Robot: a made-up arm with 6 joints. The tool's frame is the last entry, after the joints.
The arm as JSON. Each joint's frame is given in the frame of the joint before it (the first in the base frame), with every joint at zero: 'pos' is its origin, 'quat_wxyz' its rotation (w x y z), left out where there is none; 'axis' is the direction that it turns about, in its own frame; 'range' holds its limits. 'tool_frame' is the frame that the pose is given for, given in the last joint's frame.
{
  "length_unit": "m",
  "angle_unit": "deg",
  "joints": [
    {
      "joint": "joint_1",
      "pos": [
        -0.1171,
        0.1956,
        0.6
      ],
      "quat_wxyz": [
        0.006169,
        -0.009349,
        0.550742,
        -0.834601
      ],
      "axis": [
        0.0,
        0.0,
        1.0
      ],
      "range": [
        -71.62,
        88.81
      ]
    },
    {
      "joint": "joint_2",
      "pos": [
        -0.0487,
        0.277,
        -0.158
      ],
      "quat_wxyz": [
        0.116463,
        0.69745,
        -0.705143,
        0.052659
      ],
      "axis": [
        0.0,
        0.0,
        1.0
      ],
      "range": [
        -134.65,
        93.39
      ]
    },
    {
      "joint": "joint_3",
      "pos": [
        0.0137,
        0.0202,
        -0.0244
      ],
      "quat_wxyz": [
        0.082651,
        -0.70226,
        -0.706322,
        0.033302
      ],
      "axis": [
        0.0,
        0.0,
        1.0
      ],
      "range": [
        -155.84,
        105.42
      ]
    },
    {
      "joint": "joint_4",
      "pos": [
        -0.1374,
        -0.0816,
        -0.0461
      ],
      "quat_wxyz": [
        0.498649,
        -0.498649,
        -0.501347,
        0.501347
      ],
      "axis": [
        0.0,
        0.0,
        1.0
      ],
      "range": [
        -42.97,
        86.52
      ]
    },
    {
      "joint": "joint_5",
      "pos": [
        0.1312,
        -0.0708,
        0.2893
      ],
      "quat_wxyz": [
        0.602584,
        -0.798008,
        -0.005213,
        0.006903
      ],
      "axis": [
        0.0,
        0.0,
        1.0
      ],
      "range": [
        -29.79,
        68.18
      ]
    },
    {
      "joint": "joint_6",
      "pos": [
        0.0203,
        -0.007,
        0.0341
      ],
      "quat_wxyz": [
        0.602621,
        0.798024,
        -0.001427,
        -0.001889
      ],
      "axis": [
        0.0,
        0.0,
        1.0
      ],
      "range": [
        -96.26,
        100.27
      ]
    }
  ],
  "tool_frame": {
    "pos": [
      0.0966,
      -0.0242,
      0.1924
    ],
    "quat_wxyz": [
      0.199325,
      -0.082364,
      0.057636,
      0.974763
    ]
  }
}
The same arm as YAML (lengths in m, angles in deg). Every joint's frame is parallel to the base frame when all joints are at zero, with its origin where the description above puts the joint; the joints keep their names.
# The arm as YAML. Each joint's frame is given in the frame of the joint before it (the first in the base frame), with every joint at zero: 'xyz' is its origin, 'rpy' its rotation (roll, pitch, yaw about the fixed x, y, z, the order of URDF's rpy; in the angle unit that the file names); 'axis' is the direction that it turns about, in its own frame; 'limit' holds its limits. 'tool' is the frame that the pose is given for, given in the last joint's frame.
units:
  length: m
  angle: deg
joints:
  - name: joint_1
    type: revolute
    origin:
      xyz: [-0.1171, 0.1956, 0.6]
      rpy: [0.0, 0.0, 0.0]
    axis: [0.0224, -0.919183, 0.393193]
    limit:
      lower: -71.62
      upper: 88.81
  - name: joint_2
    type: revolute
    origin:
      xyz: [0.0451, 0.0373, -0.3172]
      rpy: [0.0, 0.0, 0.0]
    axis: [0.069101, 0.98412, -0.163503]
    limit:
      lower: -134.65
      upper: 93.39
  - name: joint_3
    type: revolute
    origin:
      xyz: [0.0185, -0.0232, 0.0176]
      rpy: [0.0, 0.0, 0.0]
    axis: "-y"
    limit:
      lower: -155.84
      upper: 105.42
  - name: joint_4
    type: revolute
    origin:
      xyz: [-0.1378, 0.0461, -0.0809]
      rpy: [0.0, 0.0, 0.0]
    axis: "-x"
    limit:
      lower: -42.97
      upper: 86.52
  - name: joint_5
    type: revolute
    origin:
      xyz: [-0.2893, -0.0708, 0.1312]
      rpy: [0.0, 0.0, 0.0]
    axis: [0.273689, 0.961663, -0.017299]
    limit:
      lower: -29.79
      upper: 68.18
  - name: joint_6
    type: revolute
    origin:
      xyz: [0.0027, 0.035, 0.0197]
      rpy: [0.0, 0.0, 0.0]
    axis: "-x"
    limit:
      lower: -96.26
      upper: 100.27
tool:
  origin:
    xyz: [-0.1924, -0.0226, 0.097]
    rpy: [-110.09, 65.94, 63.24]

